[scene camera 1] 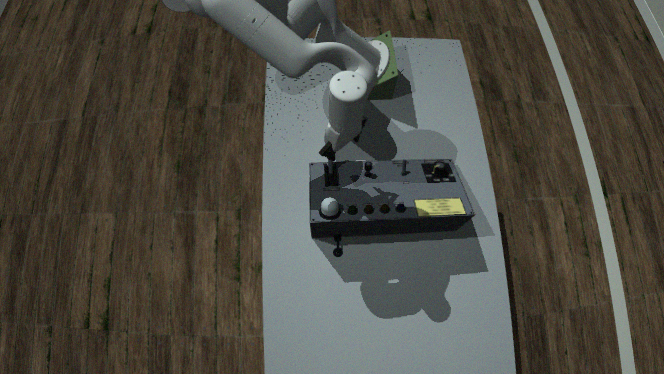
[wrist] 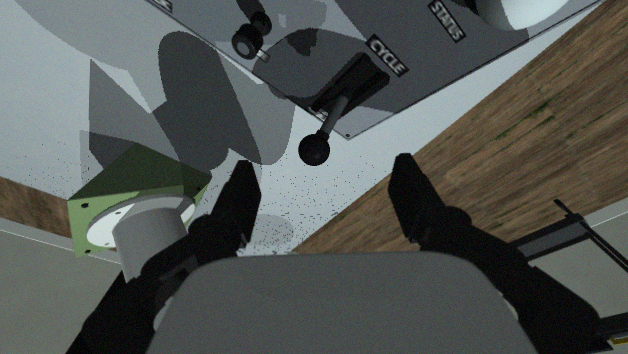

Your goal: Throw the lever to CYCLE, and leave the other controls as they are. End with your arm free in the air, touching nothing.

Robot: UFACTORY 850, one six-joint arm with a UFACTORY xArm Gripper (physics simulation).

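The lever (scene camera 1: 330, 166) (wrist: 336, 116) is a grey rod with a black ball (wrist: 314, 150) on top. It stands in a dark slot at the left end of the control box (scene camera 1: 390, 190) in the scene view. It leans toward the arm's base, away from the slot end with the CYCLE label (wrist: 387, 55). A label at the other slot end is mostly hidden by the rod. My gripper (scene camera 1: 343, 145) (wrist: 323, 174) is open, with its fingers on either side of the ball in the wrist view and visible gaps there. In the scene view a finger hides the ball.
Beside the lever stand a black knobbed control (scene camera 1: 368, 167) (wrist: 248, 40), a toggle switch (scene camera 1: 404, 167) and a rotary knob (scene camera 1: 440, 170). A white dome (scene camera 1: 329, 206) (wrist: 530, 10) and small buttons line the front. A crank (scene camera 1: 338, 246) sticks out below. The arm's green mount (scene camera 1: 391, 65) (wrist: 135, 167) is behind.
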